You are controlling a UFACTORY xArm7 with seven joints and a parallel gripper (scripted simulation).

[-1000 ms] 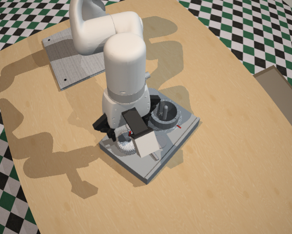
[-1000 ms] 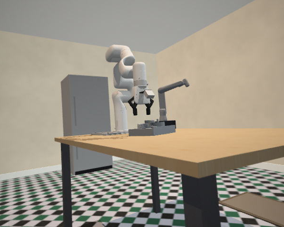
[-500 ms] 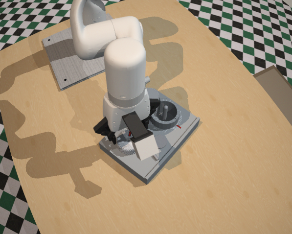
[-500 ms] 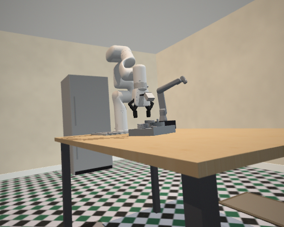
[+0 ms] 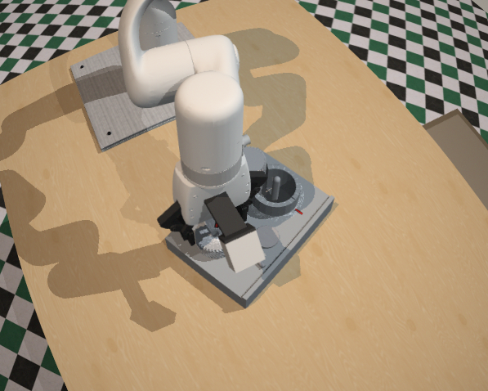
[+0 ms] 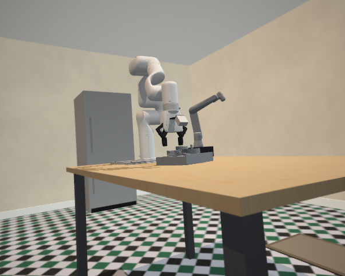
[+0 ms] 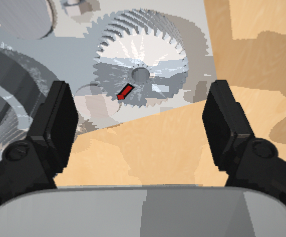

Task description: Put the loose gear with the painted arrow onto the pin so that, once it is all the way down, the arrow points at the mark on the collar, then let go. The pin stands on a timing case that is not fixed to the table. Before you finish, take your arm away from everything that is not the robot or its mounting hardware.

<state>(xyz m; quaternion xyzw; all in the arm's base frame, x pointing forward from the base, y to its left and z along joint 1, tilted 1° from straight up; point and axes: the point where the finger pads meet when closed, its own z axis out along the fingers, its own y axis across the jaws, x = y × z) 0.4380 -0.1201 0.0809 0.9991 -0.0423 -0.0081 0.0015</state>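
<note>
My hand is 4 cm above the gear. Round my hand: bolt 5 cm ahead, 4 cm to the left, 5 cm below.
</note>
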